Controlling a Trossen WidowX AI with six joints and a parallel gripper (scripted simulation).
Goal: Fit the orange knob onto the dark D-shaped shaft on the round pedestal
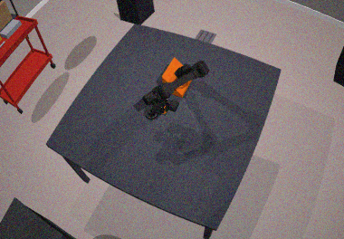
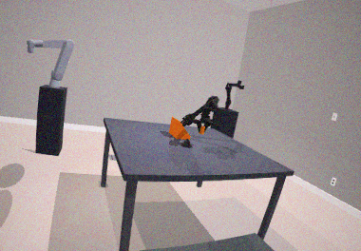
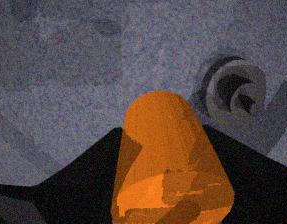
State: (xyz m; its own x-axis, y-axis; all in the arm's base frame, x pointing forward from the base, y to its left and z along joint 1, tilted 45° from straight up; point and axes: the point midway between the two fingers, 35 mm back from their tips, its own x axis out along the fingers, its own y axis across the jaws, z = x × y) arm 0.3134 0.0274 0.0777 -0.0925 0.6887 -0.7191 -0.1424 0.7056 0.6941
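My gripper tip is 100 mm to the left of the round pedestal and 90 mm above it. From my gripper tip the other things lie so: orange knob: 20 mm above.
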